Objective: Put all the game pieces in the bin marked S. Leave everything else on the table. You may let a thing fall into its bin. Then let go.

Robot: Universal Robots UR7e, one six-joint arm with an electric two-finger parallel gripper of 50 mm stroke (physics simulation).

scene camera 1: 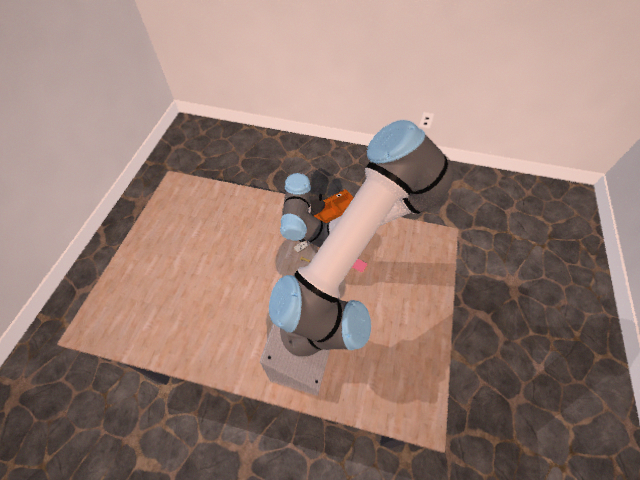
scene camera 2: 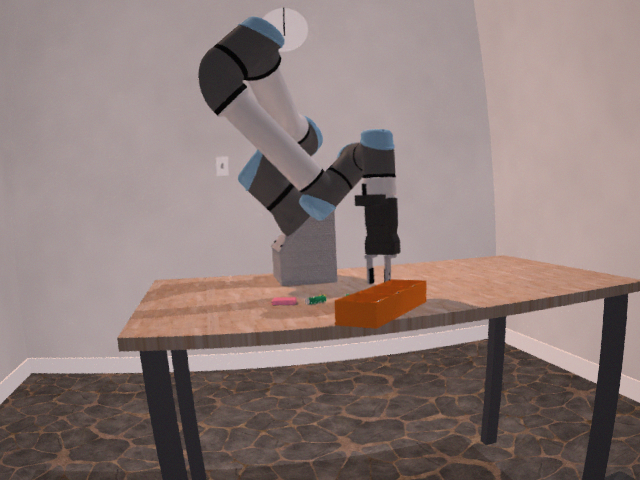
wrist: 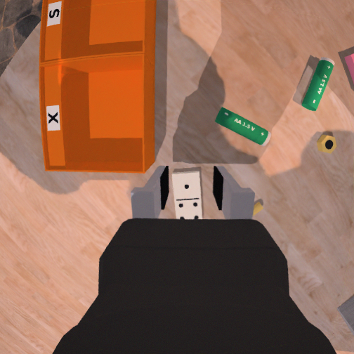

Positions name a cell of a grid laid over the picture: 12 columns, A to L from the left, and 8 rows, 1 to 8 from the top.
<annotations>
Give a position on an orange three-compartment bin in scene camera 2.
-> At H6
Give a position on an orange three-compartment bin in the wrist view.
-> D2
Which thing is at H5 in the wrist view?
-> My gripper.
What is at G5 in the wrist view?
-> A white domino.
</annotations>
